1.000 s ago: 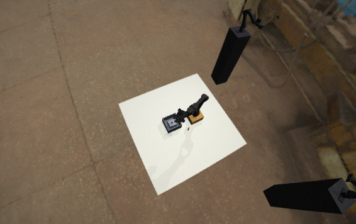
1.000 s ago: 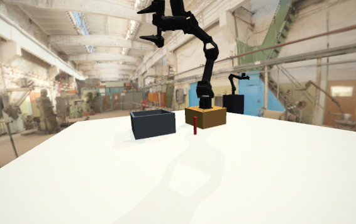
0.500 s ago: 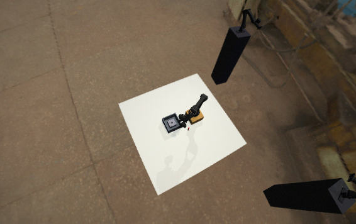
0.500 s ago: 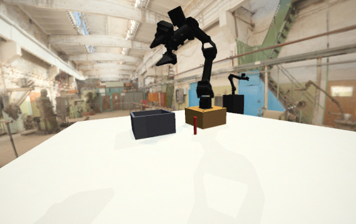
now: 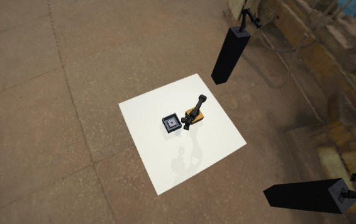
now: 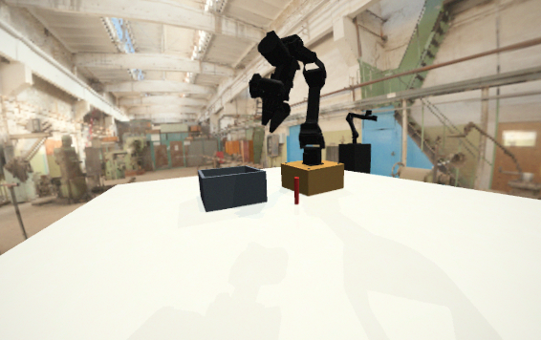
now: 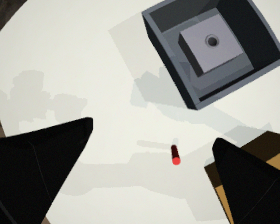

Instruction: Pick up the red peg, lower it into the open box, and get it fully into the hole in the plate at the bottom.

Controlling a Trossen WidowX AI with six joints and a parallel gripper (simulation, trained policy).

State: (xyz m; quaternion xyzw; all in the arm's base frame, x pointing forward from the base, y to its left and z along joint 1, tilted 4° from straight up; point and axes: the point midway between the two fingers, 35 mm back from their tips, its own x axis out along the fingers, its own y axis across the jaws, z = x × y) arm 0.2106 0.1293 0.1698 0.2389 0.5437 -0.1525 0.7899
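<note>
The red peg is 8 cm behind my gripper tip and 18 cm below it. The rest, counted from my gripper tip: dark box: 9 cm ahead, 14 cm to the right, 19 cm below.
</note>
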